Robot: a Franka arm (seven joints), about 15 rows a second.
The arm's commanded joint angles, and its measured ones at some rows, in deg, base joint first. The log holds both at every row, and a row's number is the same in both.
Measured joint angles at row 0: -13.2, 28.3, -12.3, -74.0, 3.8, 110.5, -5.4
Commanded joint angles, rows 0 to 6: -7.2, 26.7, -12.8, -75.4, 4.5, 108.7, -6.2; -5.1, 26.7, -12.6, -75.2, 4.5, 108.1, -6.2; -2.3, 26.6, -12.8, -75.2, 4.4, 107.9, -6.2; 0.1, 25.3, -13.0, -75.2, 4.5, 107.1, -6.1; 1.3, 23.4, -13.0, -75.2, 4.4, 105.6, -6.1; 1.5, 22.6, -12.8, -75.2, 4.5, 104.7, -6.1; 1.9, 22.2, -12.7, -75.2, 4.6, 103.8, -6.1
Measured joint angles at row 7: 1.6, 25.8, -12.4, -73.8, 3.8, 106.4, -5.0
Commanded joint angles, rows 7 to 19: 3.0, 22.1, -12.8, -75.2, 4.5, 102.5, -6.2; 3.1, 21.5, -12.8, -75.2, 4.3, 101.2, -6.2; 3.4, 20.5, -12.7, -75.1, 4.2, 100.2, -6.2; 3.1, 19.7, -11.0, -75.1, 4.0, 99.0, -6.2; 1.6, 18.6, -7.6, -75.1, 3.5, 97.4, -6.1; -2.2, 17.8, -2.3, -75.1, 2.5, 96.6, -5.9; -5.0, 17.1, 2.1, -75.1, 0.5, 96.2, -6.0; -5.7, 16.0, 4.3, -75.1, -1.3, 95.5, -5.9; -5.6, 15.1, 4.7, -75.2, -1.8, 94.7, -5.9; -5.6, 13.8, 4.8, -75.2, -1.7, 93.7, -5.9; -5.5, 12.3, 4.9, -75.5, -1.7, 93.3, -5.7; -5.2, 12.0, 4.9, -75.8, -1.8, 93.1, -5.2; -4.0, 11.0, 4.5, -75.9, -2.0, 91.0, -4.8
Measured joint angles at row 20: -4.7, 13.9, 4.3, -74.0, -1.0, 93.3, -5.8
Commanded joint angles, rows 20 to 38: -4.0, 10.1, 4.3, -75.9, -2.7, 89.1, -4.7; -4.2, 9.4, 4.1, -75.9, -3.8, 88.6, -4.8; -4.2, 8.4, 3.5, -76.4, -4.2, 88.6, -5.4; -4.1, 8.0, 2.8, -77.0, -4.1, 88.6, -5.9; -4.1, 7.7, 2.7, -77.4, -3.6, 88.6, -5.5; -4.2, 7.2, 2.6, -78.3, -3.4, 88.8, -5.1; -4.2, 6.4, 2.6, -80.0, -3.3, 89.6, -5.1; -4.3, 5.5, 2.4, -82.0, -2.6, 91.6, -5.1; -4.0, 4.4, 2.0, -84.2, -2.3, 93.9, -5.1; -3.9, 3.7, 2.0, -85.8, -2.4, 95.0, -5.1; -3.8, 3.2, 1.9, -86.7, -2.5, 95.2, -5.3; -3.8, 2.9, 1.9, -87.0, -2.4, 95.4, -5.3; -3.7, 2.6, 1.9, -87.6, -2.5, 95.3, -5.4; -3.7, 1.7, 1.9, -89.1, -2.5, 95.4, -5.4; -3.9, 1.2, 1.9, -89.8, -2.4, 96.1, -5.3; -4.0, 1.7, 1.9, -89.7, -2.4, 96.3, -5.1; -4.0, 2.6, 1.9, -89.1, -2.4, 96.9, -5.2; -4.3, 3.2, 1.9, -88.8, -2.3, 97.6, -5.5; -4.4, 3.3, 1.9, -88.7, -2.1, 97.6, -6.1
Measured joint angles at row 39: -4.5, 3.6, 2.6, -87.8, -3.2, 96.2, -5.6
